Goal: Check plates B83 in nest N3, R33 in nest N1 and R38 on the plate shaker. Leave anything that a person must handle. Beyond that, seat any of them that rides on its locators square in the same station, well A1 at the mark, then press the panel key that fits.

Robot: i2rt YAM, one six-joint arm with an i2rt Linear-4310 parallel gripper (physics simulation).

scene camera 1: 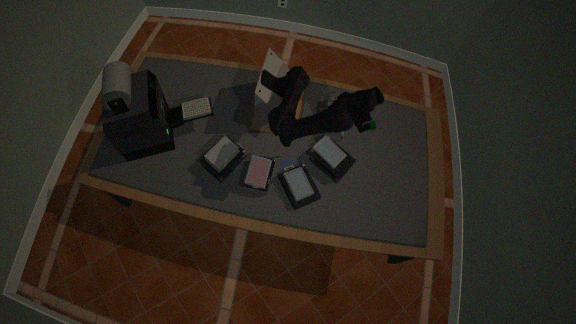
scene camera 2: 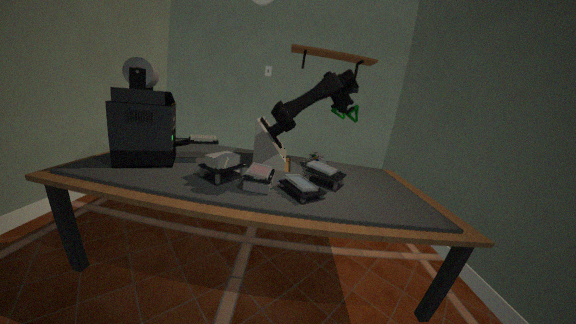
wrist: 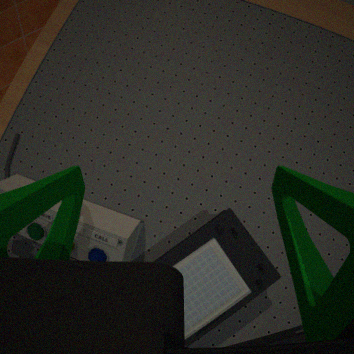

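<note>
My gripper (scene camera 1: 369,125) (scene camera 2: 346,112) (wrist: 177,176) is open and empty, high above the table's right part. A pale blue plate (scene camera 1: 329,152) (scene camera 2: 322,169) (wrist: 212,285) sits on a dark station; my gripper body hides part of it in the wrist view. A second pale blue plate (scene camera 1: 299,183) (scene camera 2: 301,183) sits on a dark station nearer the front edge. A pink plate (scene camera 1: 259,171) (scene camera 2: 259,171) is left of it. A whitish plate (scene camera 1: 223,154) (scene camera 2: 222,160) is farther left on a raised station. Plate codes and station names are unreadable. The key panel (wrist: 112,216) shows a green key (wrist: 36,231) and a blue key (wrist: 97,255) near "CALL".
A dark machine (scene camera 1: 135,117) (scene camera 2: 141,130) with a roll on top stands at the left. Its arm holds out a pale plate (scene camera 1: 197,108) (scene camera 2: 203,138). The arm's white mount (scene camera 1: 270,62) stands at the back middle. A wooden shelf (scene camera 2: 332,54) is on the wall behind the arm.
</note>
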